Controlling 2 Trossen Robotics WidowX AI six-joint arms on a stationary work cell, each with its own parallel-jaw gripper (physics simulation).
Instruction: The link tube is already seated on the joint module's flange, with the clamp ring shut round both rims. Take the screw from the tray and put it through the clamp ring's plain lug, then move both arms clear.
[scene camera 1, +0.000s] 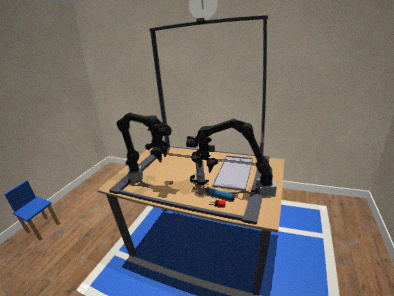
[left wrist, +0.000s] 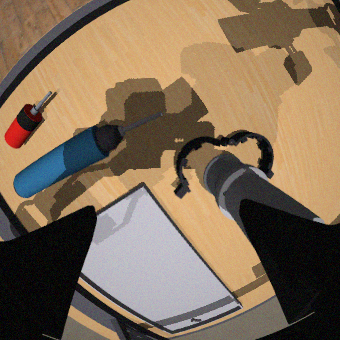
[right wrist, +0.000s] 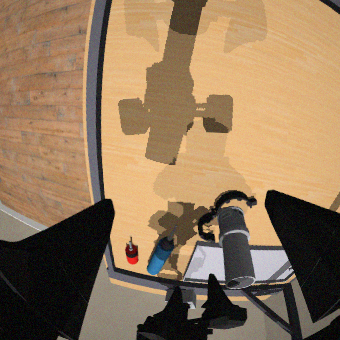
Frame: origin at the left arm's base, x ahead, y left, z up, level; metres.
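Seen in the pictures: left gripper, fingertip midpoint: (scene camera 1: 205, 170) (left wrist: 168, 210) (right wrist: 193, 280); right gripper, fingertip midpoint: (scene camera 1: 163, 159) (right wrist: 191, 203); left arm's base, link origin: (scene camera 1: 266, 182); right arm's base, link origin: (scene camera 1: 134, 169).
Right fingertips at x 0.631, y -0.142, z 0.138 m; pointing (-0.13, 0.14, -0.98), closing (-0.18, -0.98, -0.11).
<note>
Pixels of each thing's top centre, then the offset from my right fingertips to it. "*": a spot on its surface instead. Level surfaces: height alone.
- dark grey link tube, top centre: (left wrist: 300, 250) (right wrist: 240, 282) (scene camera 1: 199, 160) 0.227 m back, 0.044 m right, 0.048 m down
- joint module, top centre: (left wrist: 244, 194) (right wrist: 234, 238) 0.227 m back, 0.044 m right, 0.144 m down
- screw, top centre: (left wrist: 196, 322) 0.549 m back, 0.281 m right, 0.194 m down
- pale tray, top centre: (left wrist: 162, 295) (right wrist: 253, 269) (scene camera 1: 234, 170) 0.475 m back, 0.118 m right, 0.192 m down
- blue screwdriver, surface spot: (left wrist: 62, 162) (right wrist: 160, 259) * 0.324 m back, 0.138 m left, 0.167 m down
- table, surface height: 0.208 m down
The dark grey link tube (scene camera 1: 200, 173) (left wrist: 272, 197) (right wrist: 237, 257) stands upright on the joint module (left wrist: 216, 172) (right wrist: 231, 218), a pale band at their join. The black clamp ring (left wrist: 187, 150) (right wrist: 235, 193) is spread open, low around the module's base, away from the join; its lugs cannot be told apart. A small dark thing, seemingly the screw (left wrist: 195, 320), lies at the far end of the pale tray (scene camera 1: 232, 172) (left wrist: 145, 260) (right wrist: 210, 260). My left gripper (scene camera 1: 204, 164) (left wrist: 168, 210) (right wrist: 193, 280) is open near the tube. My right gripper (scene camera 1: 161, 152) (right wrist: 191, 203) is open, high above the table.
A blue screwdriver (scene camera 1: 220, 193) (left wrist: 62, 162) (right wrist: 160, 257) and a red one (scene camera 1: 220, 203) (left wrist: 22, 127) (right wrist: 132, 254) lie near the table's front edge, beside the tray. A dark frame (scene camera 1: 264, 80) rises behind the table (scene camera 1: 175, 167).
</note>
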